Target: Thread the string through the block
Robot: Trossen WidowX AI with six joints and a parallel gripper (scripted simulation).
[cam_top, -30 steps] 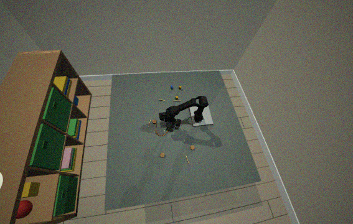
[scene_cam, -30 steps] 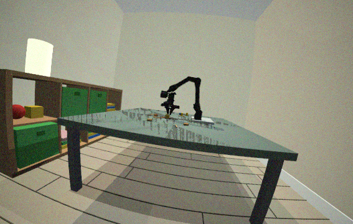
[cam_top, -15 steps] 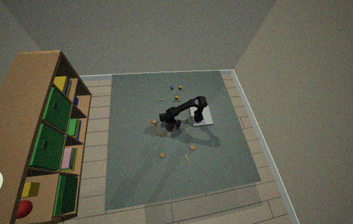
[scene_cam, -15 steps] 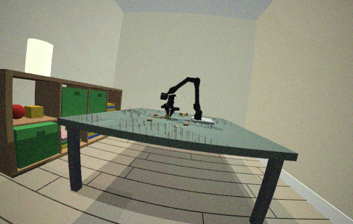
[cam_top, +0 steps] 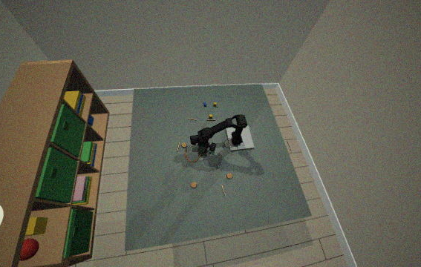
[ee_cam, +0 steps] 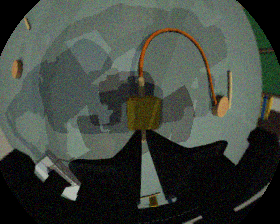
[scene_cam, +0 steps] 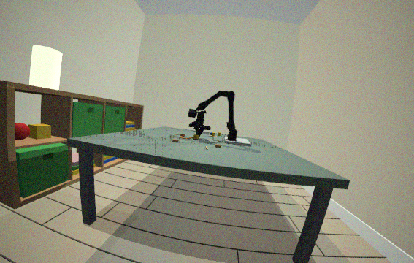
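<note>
Right now my gripper tip is 20 mm to the right of the yellow block and 10 mm short of it. From my gripper tip the other things lie so: round wooden button: 140 mm ahead, 50 mm to the right, 10 mm below.
</note>
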